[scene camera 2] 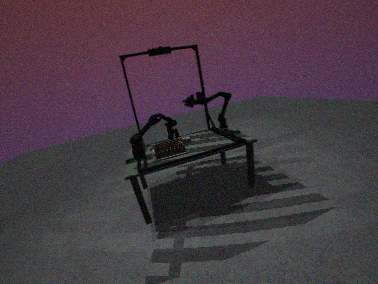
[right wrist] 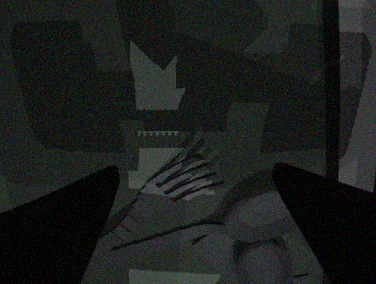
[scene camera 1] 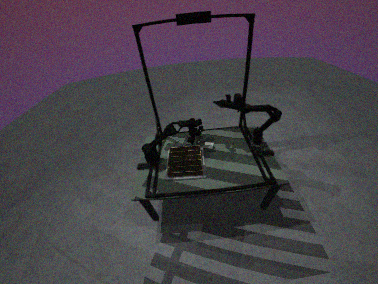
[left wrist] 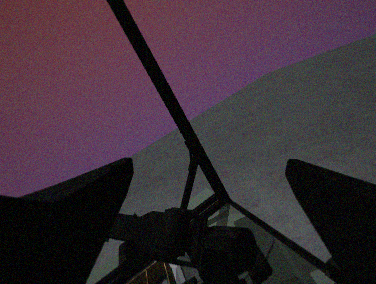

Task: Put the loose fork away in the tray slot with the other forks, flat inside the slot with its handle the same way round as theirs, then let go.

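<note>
The tray lies at the table's left part, with dark slots and thin gold-coloured lines. A small pale thing lies off its upper right corner, too small to name. I cannot make out the loose fork for certain. The right wrist view shows dark slanting slits between and beyond the fingers; whether they belong to the fork I cannot tell. My right gripper is open and empty, pointing down near the tray's back edge. My left gripper is open and empty, high above the table's back.
A black overhead frame stands at the table's back, with uprights at both sides. The right arm shows low in the left wrist view. Striped shadows cross the table, and the light is dim.
</note>
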